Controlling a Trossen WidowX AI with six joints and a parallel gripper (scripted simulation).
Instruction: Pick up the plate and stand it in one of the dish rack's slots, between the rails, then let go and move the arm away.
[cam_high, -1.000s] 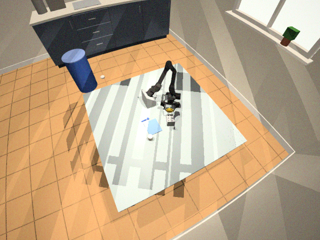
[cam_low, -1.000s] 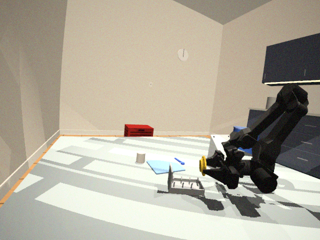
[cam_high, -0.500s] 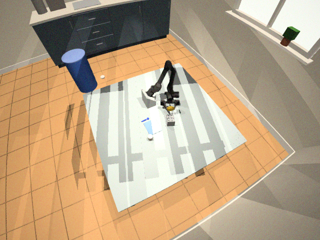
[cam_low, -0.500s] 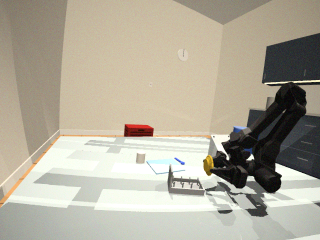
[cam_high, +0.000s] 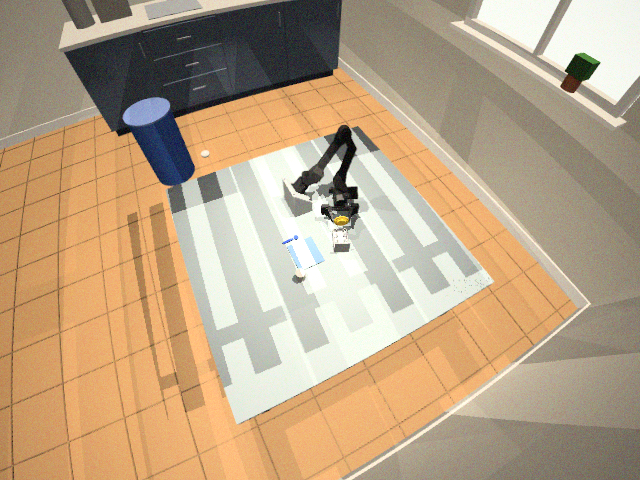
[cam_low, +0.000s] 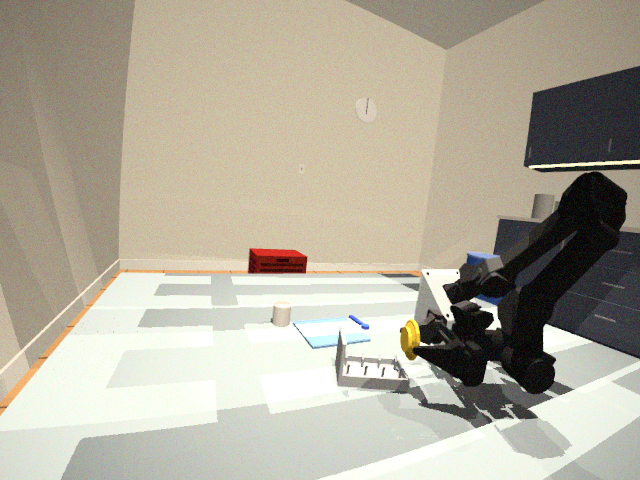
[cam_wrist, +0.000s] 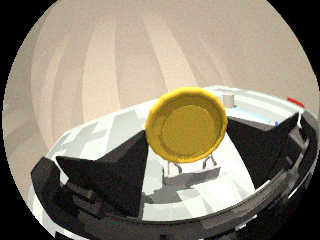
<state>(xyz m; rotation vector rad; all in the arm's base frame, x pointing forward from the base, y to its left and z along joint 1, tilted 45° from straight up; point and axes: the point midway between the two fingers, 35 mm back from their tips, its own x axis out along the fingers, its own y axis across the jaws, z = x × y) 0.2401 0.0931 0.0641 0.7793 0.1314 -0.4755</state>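
Now: gripper tip 5 cm short of the dish rack, 3 cm to the left of it and 6 cm above it. The rest, counted from my gripper tip: yellow plate (1 cm behind); then blue spoon (8 cm behind, 23 cm to the right, 8 cm below); then light blue mat (2 cm ahead, 21 cm to the right, 8 cm below).
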